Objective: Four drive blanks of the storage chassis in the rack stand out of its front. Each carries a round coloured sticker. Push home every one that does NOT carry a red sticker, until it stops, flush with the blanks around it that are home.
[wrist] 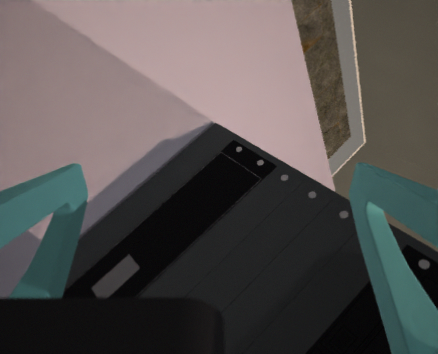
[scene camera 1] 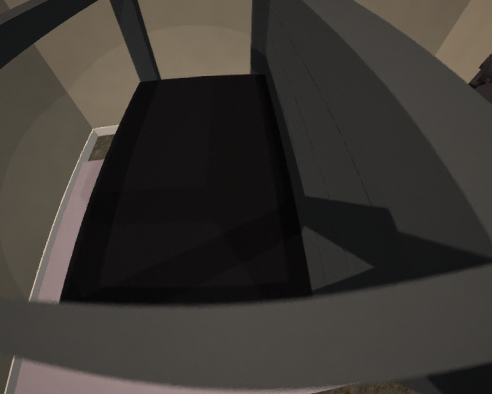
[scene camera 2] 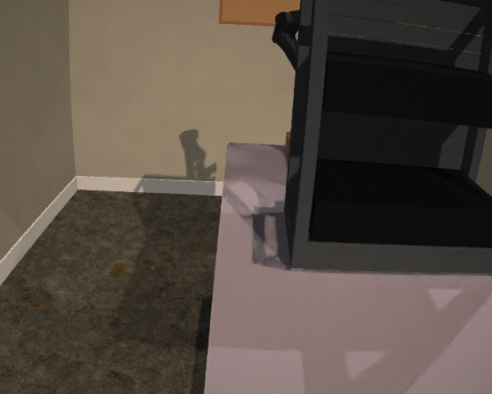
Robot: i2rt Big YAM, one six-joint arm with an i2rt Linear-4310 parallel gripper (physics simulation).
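Frame: origin at the arm's base, x ahead, y left, z up, level; centimetres.
Where they show: gripper, between the fingertips: (wrist: 218,178).
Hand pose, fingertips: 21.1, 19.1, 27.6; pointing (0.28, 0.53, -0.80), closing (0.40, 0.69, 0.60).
After its pixels a point has its place, as x, y, z.
The rack (scene camera 1: 225,345) (scene camera 2: 309,150) @(73.5, -20.3, 18.9) (wrist: 190,161) @(48.5, 24.1, -3.1) is a dark grey frame. Its front shows tilted in the wrist view, with a black panel (wrist: 190,215) @(47.7, 18.3, 4.8) that bears a grey label (wrist: 116,276) @(46.6, 6.7, 4.0), and plain grey panels (wrist: 260,240) @(48.0, 21.6, 14.7) beside it. A black, faintly patterned area (wrist: 345,320) @(46.4, 20.8, 27.1) shows in part at the lower right; whether it is the storage chassis I cannot tell. No drive blank and no coloured sticker can be made out. My gripper (wrist: 218,178) @(21.1, 19.1, 27.6) is open and empty, its teal fingers wide apart in front of the rack's front. The rack hides it in both scene views.
Black chassis bodies (scene camera 1: 200,175) @(60.4, 10.7, 35.2) (scene camera 2: 400,92) @(75.0, -4.6, 31.2) fill parts of the rack. A dark part of the arm (scene camera 2: 287,30) @(-25.4, -9.8, 37.5) shows past the rack's left post. The rack stands on a pinkish table (scene camera 2: 260,320) @(89.6, -29.1, -6.8) (wrist: 240,65) @(45.2, 40.0, -6.8), whose edge drops to the floor (scene camera 2: 100,325). Walls stand behind.
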